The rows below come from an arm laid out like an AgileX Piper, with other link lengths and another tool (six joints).
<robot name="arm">
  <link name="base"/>
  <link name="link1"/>
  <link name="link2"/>
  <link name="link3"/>
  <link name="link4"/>
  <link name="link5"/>
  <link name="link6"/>
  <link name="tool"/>
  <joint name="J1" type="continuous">
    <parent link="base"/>
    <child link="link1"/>
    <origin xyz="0 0 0.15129"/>
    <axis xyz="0 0 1"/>
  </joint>
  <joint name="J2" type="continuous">
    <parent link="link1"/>
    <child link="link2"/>
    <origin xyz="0 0 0"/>
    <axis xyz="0 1 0"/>
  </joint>
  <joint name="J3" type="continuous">
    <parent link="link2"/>
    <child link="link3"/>
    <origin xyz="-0.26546 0 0.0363"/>
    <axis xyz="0 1 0"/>
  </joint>
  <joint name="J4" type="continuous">
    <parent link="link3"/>
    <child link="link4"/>
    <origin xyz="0.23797 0 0.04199"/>
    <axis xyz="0.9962 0 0.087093"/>
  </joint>
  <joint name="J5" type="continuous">
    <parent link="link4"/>
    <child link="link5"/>
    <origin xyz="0 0 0"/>
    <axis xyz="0 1 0"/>
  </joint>
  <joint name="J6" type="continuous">
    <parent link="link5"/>
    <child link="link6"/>
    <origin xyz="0.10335 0 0.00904"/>
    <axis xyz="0.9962 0 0.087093"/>
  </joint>
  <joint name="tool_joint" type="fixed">
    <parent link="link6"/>
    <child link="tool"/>
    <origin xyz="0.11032 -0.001 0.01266" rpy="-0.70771 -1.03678 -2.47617"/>
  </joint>
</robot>
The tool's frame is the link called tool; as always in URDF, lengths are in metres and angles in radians. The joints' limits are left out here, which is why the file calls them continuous.
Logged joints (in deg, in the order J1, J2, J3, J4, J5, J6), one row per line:
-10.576 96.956 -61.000 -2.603 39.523 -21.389
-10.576 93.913 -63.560 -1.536 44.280 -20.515
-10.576 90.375 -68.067 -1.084 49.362 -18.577
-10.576 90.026 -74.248 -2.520 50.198 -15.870
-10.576 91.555 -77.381 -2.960 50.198 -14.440
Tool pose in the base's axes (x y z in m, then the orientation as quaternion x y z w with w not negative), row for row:
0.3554 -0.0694 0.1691 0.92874 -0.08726 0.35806 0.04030
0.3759 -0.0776 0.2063 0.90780 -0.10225 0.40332 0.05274
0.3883 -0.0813 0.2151 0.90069 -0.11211 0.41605 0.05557
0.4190 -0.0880 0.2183 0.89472 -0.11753 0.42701 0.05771
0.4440 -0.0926 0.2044 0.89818 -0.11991 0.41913 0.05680
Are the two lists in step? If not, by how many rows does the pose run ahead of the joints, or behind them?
The pose runs 2 rows ahead of the joints: the pose in row i belongs to the joints in row i + 2.
